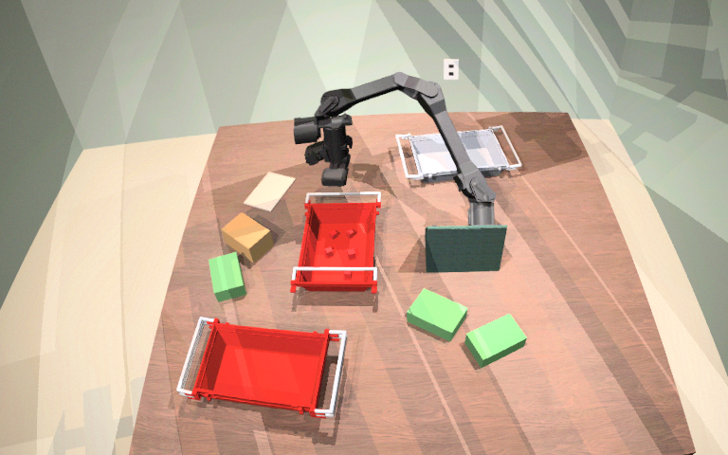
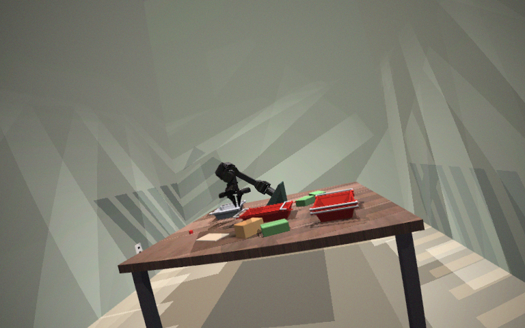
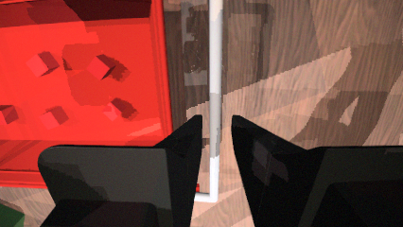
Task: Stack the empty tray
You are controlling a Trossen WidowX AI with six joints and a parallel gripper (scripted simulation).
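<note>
My gripper tip is 330 mm past the grey tray, 220 mm to the left of it and 60 mm above it. Round my gripper tip: white sheet (240 mm ahead, 100 mm below, 70 mm to the right); then red cube (300 mm to the right, 90 mm below, 90 mm ahead); then tan box (250 mm ahead, 150 mm to the left, 70 mm below).
</note>
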